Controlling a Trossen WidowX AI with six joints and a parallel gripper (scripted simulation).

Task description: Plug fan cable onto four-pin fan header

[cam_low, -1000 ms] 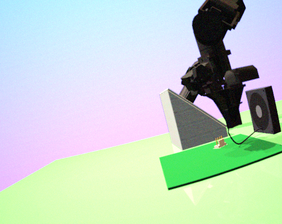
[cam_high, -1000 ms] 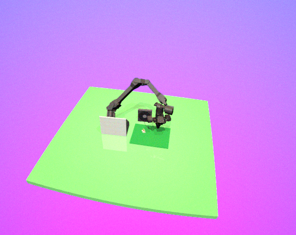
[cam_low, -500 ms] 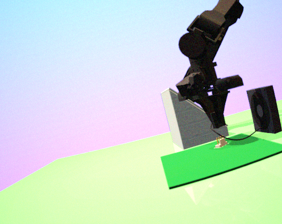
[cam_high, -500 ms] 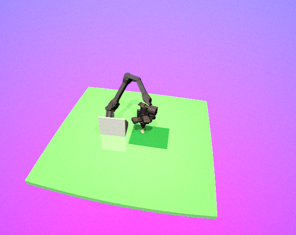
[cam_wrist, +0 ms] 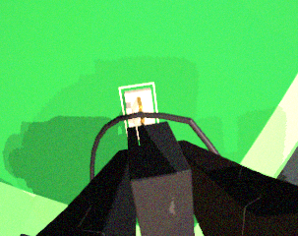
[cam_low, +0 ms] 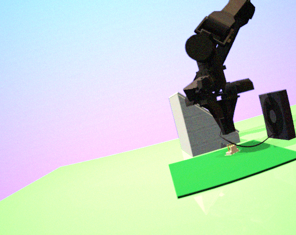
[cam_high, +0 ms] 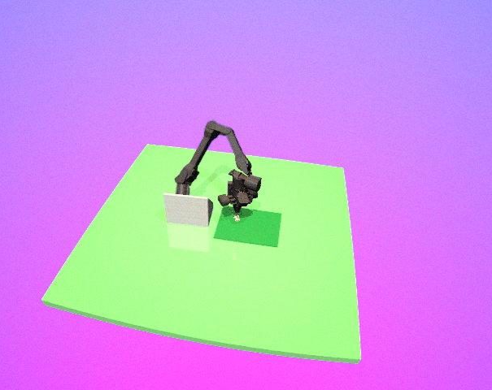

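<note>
Right now my gripper tip is 6 cm short of the dark green board, 4 cm to the left of it and 8 cm above it. Also, from my gripper tip: black fan: 1 cm ahead, 14 cm to the left; dark fan plug: 1 cm to the left, 1 cm above.
</note>
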